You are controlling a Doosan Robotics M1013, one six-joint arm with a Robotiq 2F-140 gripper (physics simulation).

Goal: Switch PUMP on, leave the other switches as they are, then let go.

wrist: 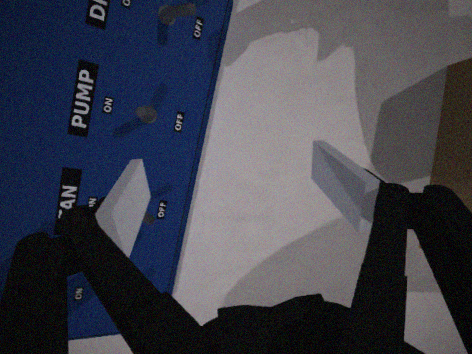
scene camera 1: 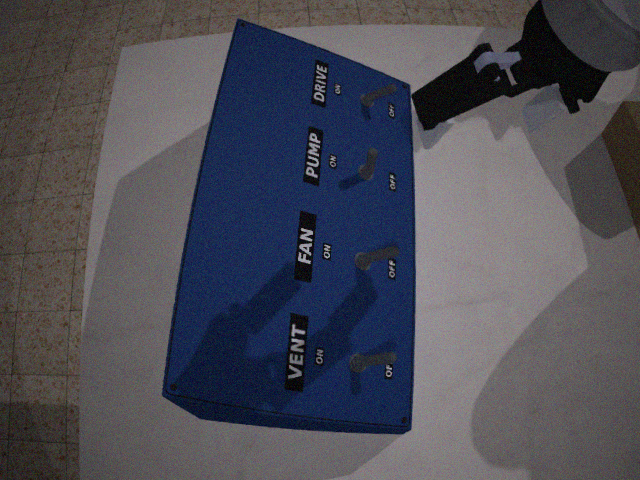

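The PUMP switch has a grey lever standing nearly upright, between its ON and OFF labels. The DRIVE switch, the FAN switch and the VENT switch lean toward OFF in the scene view. The left finger partly hides FAN in the wrist view, where VENT does not show. My gripper is open, with its fingers wide apart and no lever between them. It hangs at the panel's OFF side, apart from the PUMP lever.
The blue panel box lies on a pale table top. In the wrist view the left finger overlaps the box near FAN and the right finger is over the table. A brown surface shows at the right.
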